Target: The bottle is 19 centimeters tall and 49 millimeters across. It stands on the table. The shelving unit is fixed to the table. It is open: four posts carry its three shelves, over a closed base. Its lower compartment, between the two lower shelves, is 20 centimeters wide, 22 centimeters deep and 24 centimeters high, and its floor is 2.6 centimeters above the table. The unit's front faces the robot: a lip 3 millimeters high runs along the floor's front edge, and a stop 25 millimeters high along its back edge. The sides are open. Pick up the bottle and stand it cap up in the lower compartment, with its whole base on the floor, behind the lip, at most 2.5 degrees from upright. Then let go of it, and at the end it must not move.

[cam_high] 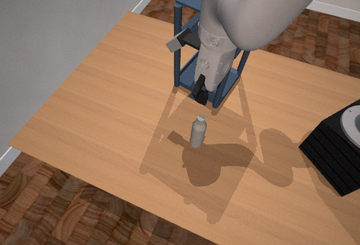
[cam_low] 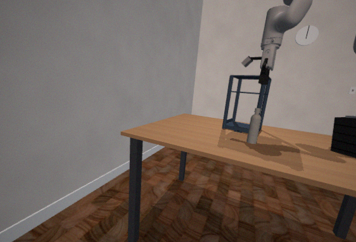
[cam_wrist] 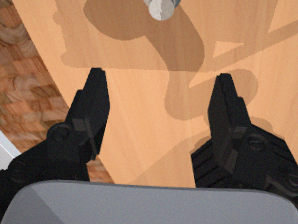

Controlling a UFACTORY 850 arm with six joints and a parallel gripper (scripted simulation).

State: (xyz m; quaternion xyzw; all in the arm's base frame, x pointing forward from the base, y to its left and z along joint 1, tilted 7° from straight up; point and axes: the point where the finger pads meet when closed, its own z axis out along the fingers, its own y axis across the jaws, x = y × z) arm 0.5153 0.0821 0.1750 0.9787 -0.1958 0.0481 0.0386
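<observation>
Now: hand 20 cm above the bottle. From my hand the other things lie so: shelving unit (1 cm behind, 33 cm to the right, 14 cm below).
</observation>
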